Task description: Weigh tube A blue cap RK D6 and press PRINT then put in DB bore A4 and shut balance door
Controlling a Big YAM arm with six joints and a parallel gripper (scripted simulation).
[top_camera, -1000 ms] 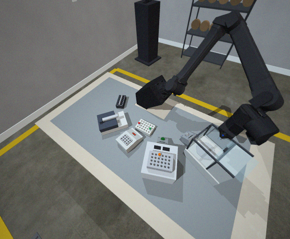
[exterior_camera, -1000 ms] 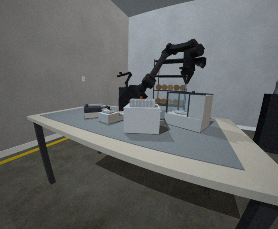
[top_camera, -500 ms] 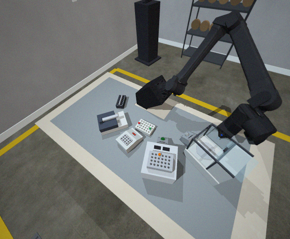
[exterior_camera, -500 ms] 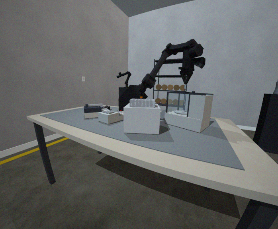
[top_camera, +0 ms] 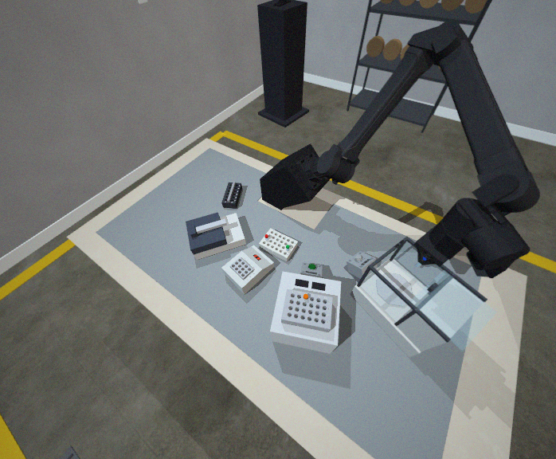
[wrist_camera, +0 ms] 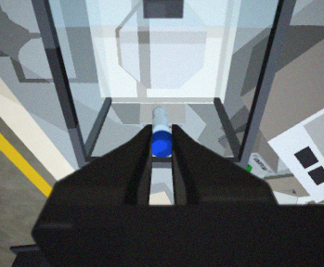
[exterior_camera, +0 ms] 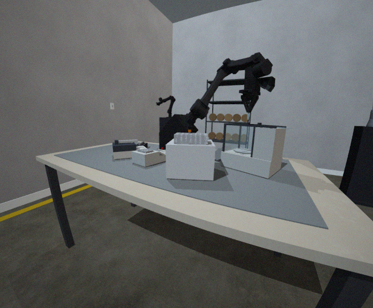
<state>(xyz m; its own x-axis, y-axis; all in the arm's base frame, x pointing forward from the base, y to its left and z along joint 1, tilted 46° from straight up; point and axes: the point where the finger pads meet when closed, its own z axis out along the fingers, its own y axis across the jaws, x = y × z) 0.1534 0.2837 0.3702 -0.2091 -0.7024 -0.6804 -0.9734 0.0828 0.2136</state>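
My hand is 200 mm above the octagonal balance pan. From my hand the other things lie so: mixer block (260 mm ahead, 160 mm to the right, 120 mm below); dry block DB (240 mm ahead, 430 mm to the right, 240 mm below); tube rack RK (90 mm ahead, 420 mm to the right, 260 mm below).
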